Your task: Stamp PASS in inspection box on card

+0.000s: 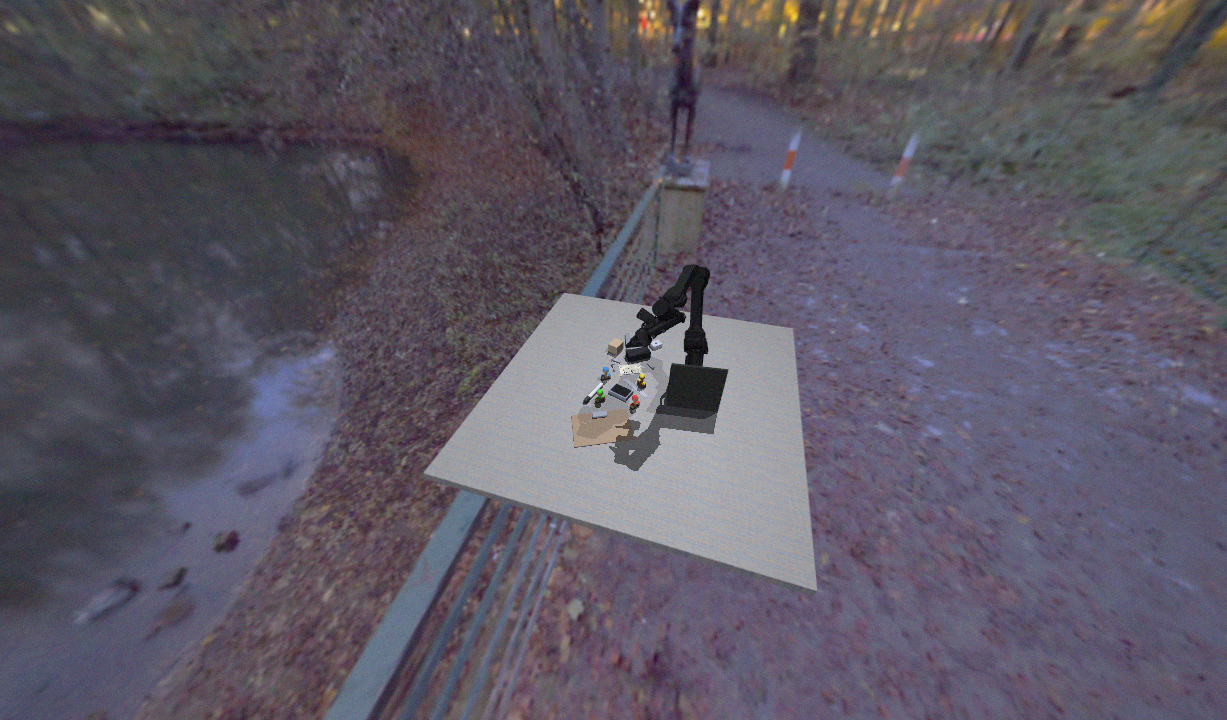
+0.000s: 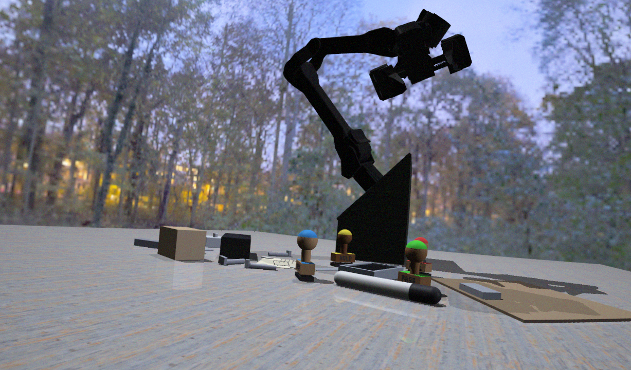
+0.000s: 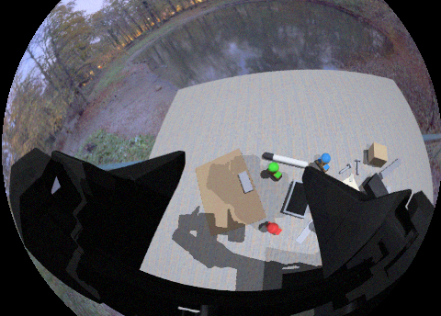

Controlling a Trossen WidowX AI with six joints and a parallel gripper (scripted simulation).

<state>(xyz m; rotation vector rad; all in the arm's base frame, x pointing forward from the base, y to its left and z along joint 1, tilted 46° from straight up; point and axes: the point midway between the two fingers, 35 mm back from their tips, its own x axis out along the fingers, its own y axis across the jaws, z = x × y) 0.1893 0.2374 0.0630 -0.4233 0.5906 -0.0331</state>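
Right now the green-topped stamp is 310 mm below my gripper tip, 110 mm ahead of it and 10 mm to the left of it. Also, from my gripper tip: ink pad 320 mm below, 60 mm to the right, 40 mm ahead; then yellow-topped hold stamp 310 mm below, 140 mm to the right, 30 mm behind; then red-topped fail stamp 310 mm below, 30 mm behind.
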